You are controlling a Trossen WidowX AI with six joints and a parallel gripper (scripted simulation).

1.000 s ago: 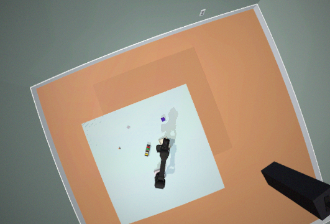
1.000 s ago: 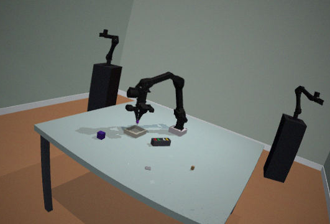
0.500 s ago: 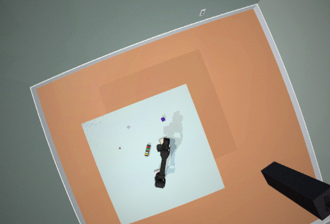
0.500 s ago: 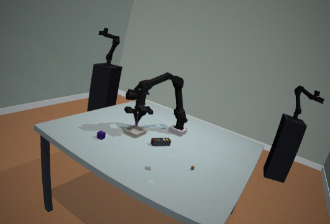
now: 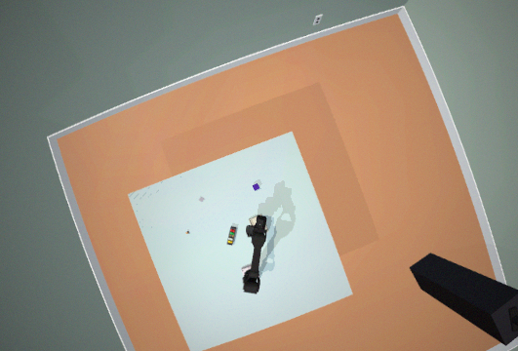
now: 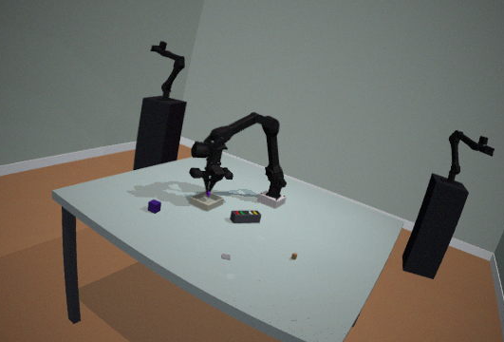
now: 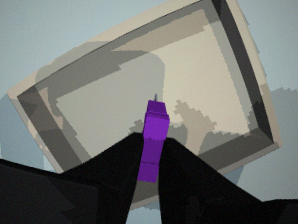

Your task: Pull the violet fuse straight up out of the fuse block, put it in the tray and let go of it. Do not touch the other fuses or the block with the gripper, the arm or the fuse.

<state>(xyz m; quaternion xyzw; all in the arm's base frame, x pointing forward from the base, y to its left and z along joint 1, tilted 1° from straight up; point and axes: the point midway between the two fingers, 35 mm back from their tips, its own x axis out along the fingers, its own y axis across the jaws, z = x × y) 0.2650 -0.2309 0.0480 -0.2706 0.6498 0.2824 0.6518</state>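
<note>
The violet fuse is 1 cm below my gripper tip. From my gripper tip the other things lie so: brown block 47 cm to the left, 22 cm ahead, 5 cm below; tray 5 cm below; purple cube 24 cm ahead, 13 cm to the right, 4 cm below.
</note>
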